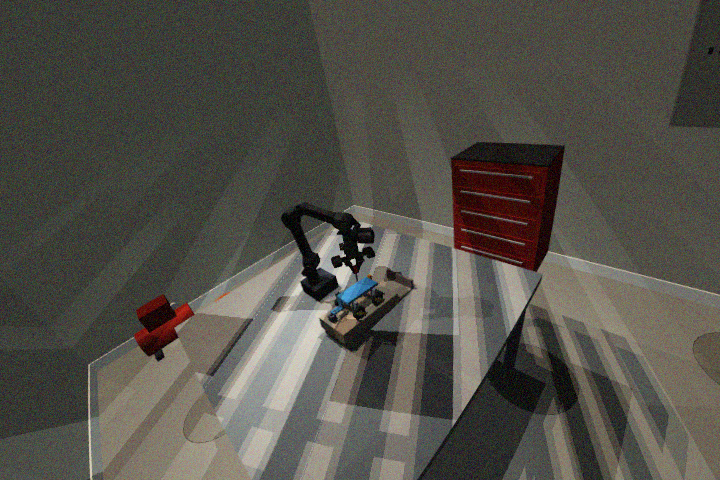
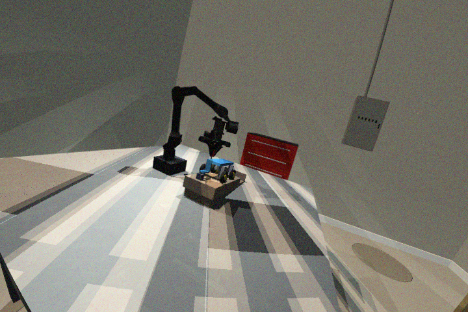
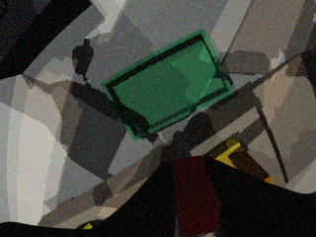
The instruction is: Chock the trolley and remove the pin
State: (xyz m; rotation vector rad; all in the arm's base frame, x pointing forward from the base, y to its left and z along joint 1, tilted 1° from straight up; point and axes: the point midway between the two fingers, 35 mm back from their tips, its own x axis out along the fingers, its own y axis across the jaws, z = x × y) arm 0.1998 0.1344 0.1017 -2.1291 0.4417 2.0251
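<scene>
The green tray is 2 cm behind my gripper tip and 14 cm below it. From my gripper tip the other things lie so: blue trolley 12 cm ahead, 8 cm to the right, 2 cm below; then red-headed stop pin right at my gripper tip; then yellow chock 5 cm ahead, 1 cm to the left, 5 cm below.
</scene>
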